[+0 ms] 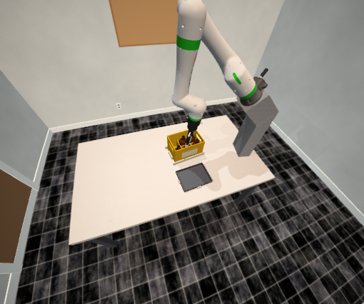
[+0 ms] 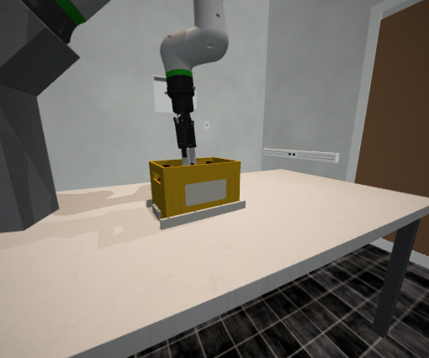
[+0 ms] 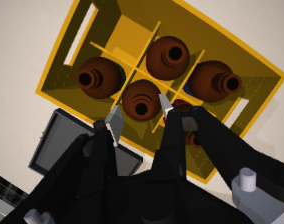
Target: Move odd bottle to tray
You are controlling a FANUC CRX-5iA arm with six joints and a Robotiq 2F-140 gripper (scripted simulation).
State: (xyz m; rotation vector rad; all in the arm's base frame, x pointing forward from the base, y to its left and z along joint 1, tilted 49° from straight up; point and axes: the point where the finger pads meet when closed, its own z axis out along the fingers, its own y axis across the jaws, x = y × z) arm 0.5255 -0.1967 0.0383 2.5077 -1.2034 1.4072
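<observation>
The brown bottle is 100 mm below my hand. Round my hand: crate: 100 mm below, 50 mm to the right, 10 mm behind; dark grey tray: 210 mm to the left, 170 mm below, 100 mm ahead.
</observation>
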